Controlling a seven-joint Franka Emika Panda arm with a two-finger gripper.
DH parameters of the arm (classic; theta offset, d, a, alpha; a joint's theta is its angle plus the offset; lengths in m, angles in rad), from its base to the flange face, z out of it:
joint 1: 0 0.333 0 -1.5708
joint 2: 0 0 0 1.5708
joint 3: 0 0.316 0.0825 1.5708
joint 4: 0 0 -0.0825 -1.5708
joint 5: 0 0.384 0 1.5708
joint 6: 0 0 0.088 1.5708
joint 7: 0 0.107 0 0
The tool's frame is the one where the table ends.
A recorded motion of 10 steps. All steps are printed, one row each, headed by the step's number.
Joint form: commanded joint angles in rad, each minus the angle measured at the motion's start. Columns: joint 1, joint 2, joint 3, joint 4, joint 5, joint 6, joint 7.
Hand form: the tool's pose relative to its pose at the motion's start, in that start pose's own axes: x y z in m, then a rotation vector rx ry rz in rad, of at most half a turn. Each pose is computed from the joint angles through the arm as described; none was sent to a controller.
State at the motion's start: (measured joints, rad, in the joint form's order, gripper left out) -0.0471 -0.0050 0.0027 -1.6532 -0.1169 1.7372 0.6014
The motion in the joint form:
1: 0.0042 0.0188 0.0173 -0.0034 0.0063 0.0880 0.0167
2: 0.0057 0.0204 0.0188 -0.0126 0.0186 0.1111 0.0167
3: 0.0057 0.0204 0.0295 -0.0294 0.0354 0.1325 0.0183
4: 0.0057 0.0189 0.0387 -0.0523 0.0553 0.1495 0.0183
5: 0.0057 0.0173 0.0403 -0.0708 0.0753 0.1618 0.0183
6: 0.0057 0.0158 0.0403 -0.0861 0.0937 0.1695 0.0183
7: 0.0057 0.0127 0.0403 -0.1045 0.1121 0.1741 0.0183
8: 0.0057 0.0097 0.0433 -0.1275 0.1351 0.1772 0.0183
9: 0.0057 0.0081 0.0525 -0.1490 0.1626 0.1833 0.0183
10: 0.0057 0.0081 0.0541 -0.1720 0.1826 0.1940 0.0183
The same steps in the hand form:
1: 0.0029 -0.0192 0.0033 0.0470 0.0506 -0.0056
2: 0.0024 -0.0230 0.0063 0.0647 0.0535 -0.0068
3: -0.0019 -0.0302 0.0116 0.0828 0.0475 -0.0130
4: -0.0074 -0.0361 0.0195 0.0976 0.0324 -0.0185
5: -0.0103 -0.0381 0.0261 0.1107 0.0171 -0.0155
6: -0.0125 -0.0390 0.0318 0.1213 0.0016 -0.0109
7: -0.0157 -0.0394 0.0383 0.1291 -0.0175 -0.0062
8: -0.0210 -0.0411 0.0469 0.1370 -0.0443 -0.0029
9: -0.0281 -0.0461 0.0548 0.1505 -0.0714 -0.0037
10: -0.0320 -0.0475 0.0644 0.1581 -0.0926 0.0016

